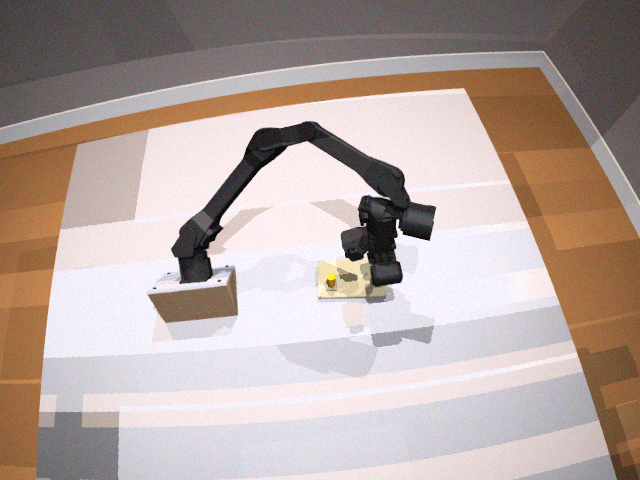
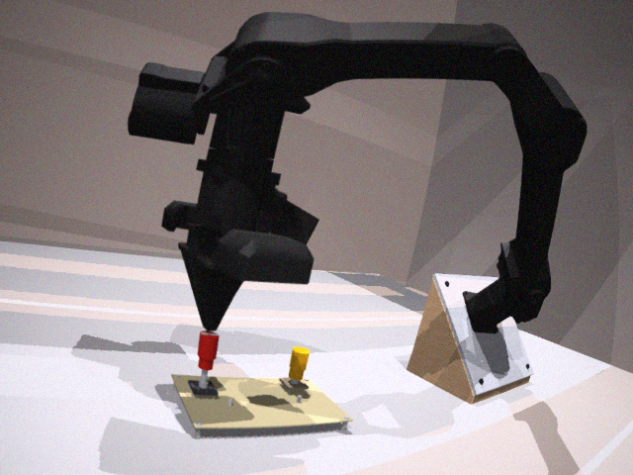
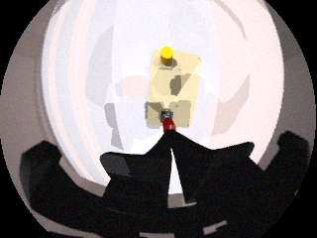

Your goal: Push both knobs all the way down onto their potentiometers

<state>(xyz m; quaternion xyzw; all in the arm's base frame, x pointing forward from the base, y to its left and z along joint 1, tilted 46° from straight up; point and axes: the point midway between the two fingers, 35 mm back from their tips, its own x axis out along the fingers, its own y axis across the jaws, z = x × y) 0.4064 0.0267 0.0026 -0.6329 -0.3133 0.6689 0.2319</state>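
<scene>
My gripper tip is now 2 cm above the red knob. Round my gripper tip: yellow knob: 11 cm behind, 1 cm to the right, 4 cm below.
</scene>
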